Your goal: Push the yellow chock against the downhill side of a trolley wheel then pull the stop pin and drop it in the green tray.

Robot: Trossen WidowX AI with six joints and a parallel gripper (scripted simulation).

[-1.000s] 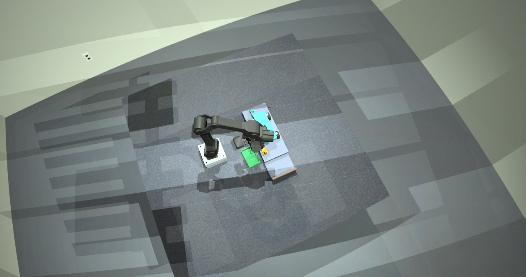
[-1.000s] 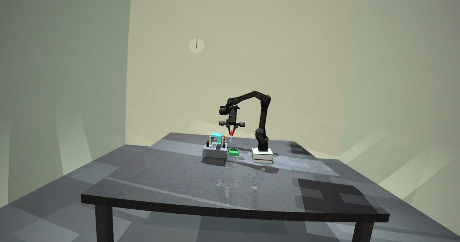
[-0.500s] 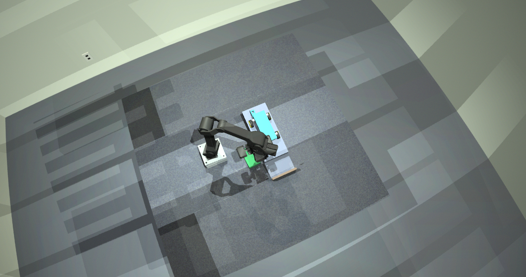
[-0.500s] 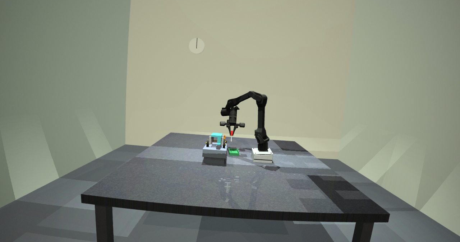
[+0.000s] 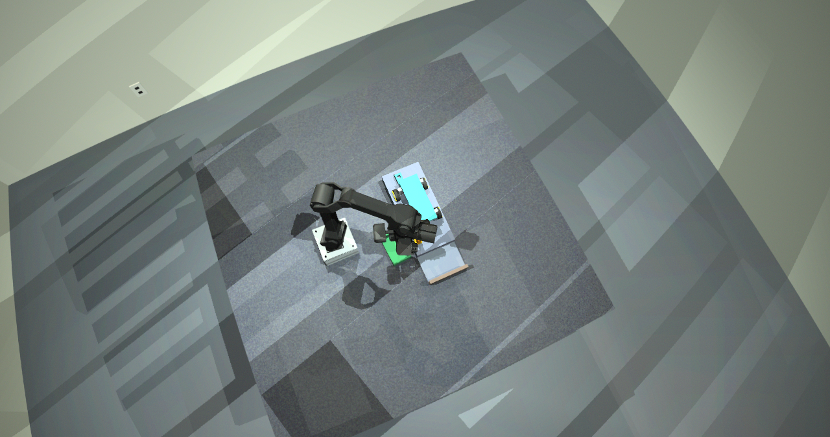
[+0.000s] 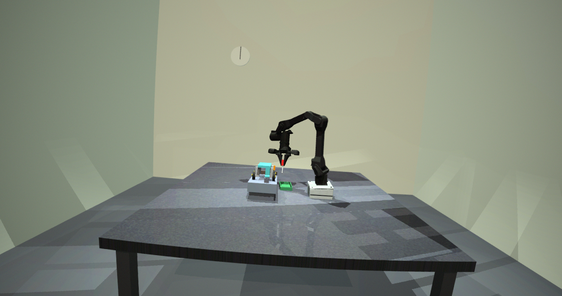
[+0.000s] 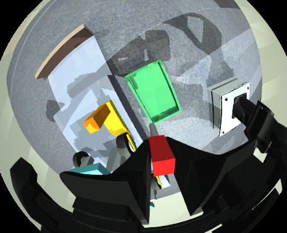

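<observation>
Right now my gripper tip is right at the red-headed stop pin. From my gripper tip the other things lie so: green tray 140 mm below, 30 mm behind; then yellow chock 50 mm below, 50 mm ahead, 10 mm to the right; then cyan-topped trolley 100 mm to the left, 100 mm ahead, 20 mm below.
</observation>
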